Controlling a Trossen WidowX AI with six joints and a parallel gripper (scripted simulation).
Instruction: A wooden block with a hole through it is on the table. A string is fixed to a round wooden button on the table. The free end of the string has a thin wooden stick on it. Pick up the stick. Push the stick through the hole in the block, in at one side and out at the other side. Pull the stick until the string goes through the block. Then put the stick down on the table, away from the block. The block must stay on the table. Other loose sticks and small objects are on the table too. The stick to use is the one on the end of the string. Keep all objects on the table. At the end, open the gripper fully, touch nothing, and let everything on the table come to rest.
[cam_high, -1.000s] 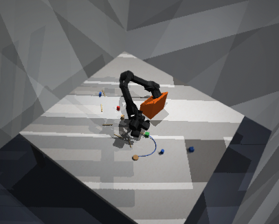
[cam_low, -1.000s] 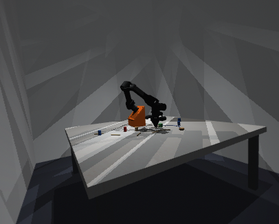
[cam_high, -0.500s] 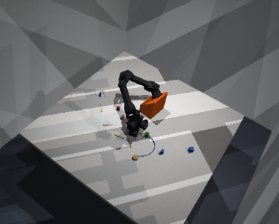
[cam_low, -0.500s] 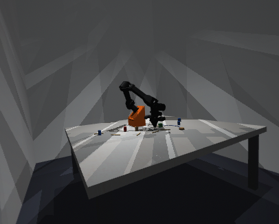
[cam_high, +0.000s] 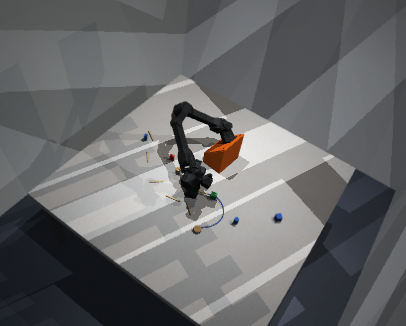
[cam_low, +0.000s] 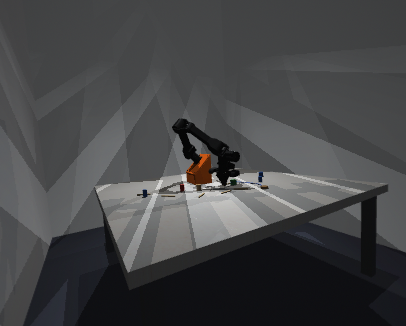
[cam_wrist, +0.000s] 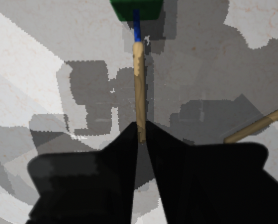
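My gripper tip is 40 mm past the green block, 90 mm to the right of it and 10 mm below it. The rest, counted from my gripper tip: small wooden cylinder 30 mm behind, 150 mm to the right, 10 mm above; then round wooden button 170 mm ahead, 160 mm to the left; then thin wooden stick 20 mm behind, 40 mm to the left, 10 mm above.
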